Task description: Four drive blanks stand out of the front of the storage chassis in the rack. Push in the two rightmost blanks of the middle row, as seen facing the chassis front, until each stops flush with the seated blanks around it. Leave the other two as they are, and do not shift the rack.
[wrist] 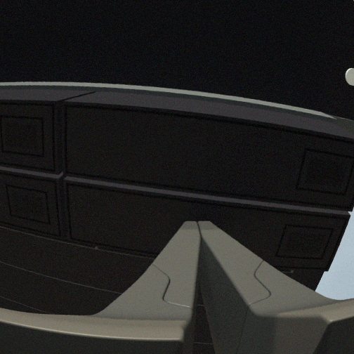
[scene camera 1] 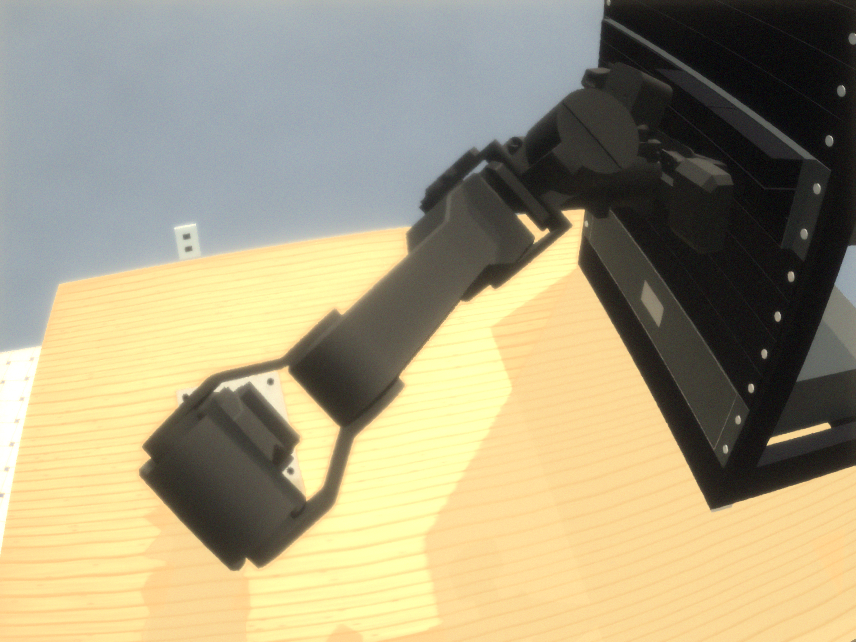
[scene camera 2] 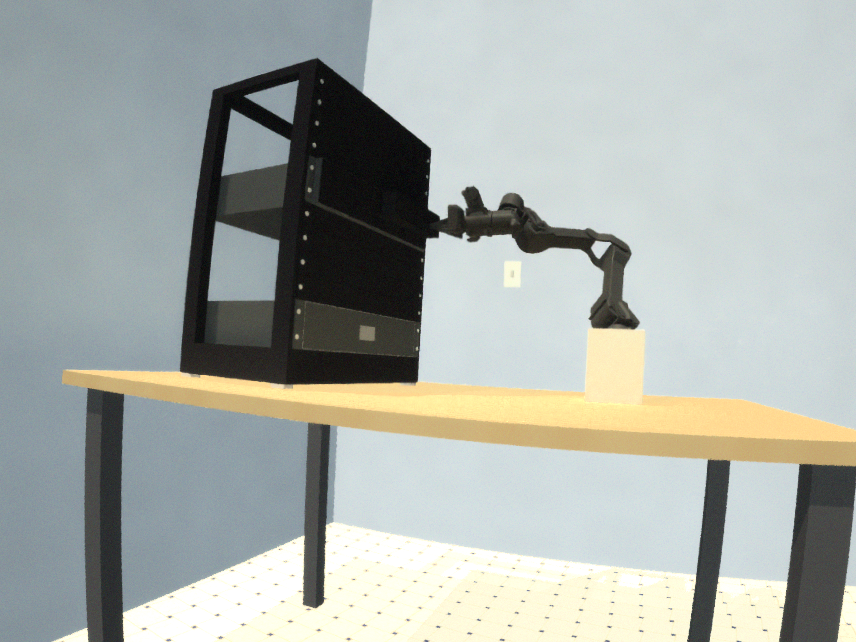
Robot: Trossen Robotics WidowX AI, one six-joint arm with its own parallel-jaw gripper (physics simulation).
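Pixels of known places: gripper, fingertip midpoint: (scene camera 1: 724, 169) (scene camera 2: 430, 226); arm's base at its link origin: (scene camera 2: 617, 353).
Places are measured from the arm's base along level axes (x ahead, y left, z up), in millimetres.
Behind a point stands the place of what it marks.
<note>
My gripper (scene camera 2: 441, 225) {x 447, y -38, z 286 mm} (wrist: 196, 232) is shut and empty. In the wrist view its tips overlap the wide blank (wrist: 135, 210) of the lower visible row, right of the vertical seam; contact cannot be told. Another wide blank (wrist: 180, 145) is above it, and two blanks (wrist: 22, 136) (wrist: 29, 204) show at the left. Dark blank fronts (scene camera 2: 432, 216) {x 449, y -54, z 315 mm} jut past the rack's far front edge in scene camera 2. The storage chassis (scene camera 1: 807, 207) {x 498, y -105, z 285 mm} (scene camera 2: 314, 181) {x 509, y 343, z 282 mm} sits in the black rack (scene camera 1: 667, 414) {x 504, y 20, z -78 mm} (scene camera 2: 282, 297) {x 535, y 372, z 63 mm}. In scene camera 1 the fingertips are hidden. Dark surfaces make row numbers and exact depths unclear.
The rack stands on the wooden table (scene camera 1: 387, 525) {x 144, y -52, z -97 mm} (scene camera 2: 525, 418) {x 69, y 463, z -97 mm}. A grey lower unit (scene camera 1: 681, 345) {x 502, y 33, z 22 mm} (scene camera 2: 331, 328) {x 508, y 251, z 18 mm} with a pale label is below the chassis. Black panels (wrist: 175, 45) lie above it. The arm's pale pedestal (scene camera 2: 615, 366) {x -1, y 44, z -26 mm} stands on the table.
</note>
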